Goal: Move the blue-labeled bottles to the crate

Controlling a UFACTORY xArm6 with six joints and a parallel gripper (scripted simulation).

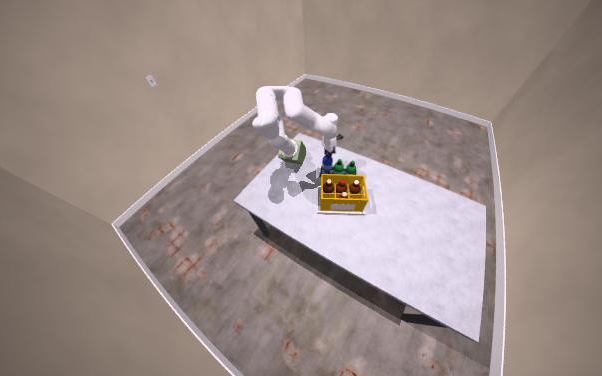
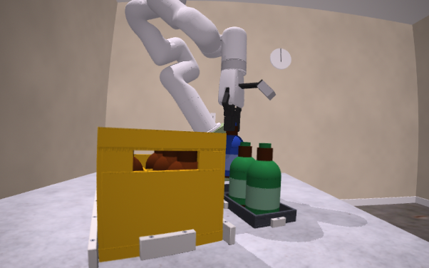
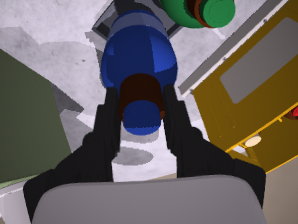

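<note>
Now: hand 70 mm above the blue-labeled bottle. Also, from my hand: dark tray: 200 mm below, 80 mm ahead, 30 mm to the left; yellow crate: 200 mm ahead, 170 mm to the right, 130 mm below.
</note>
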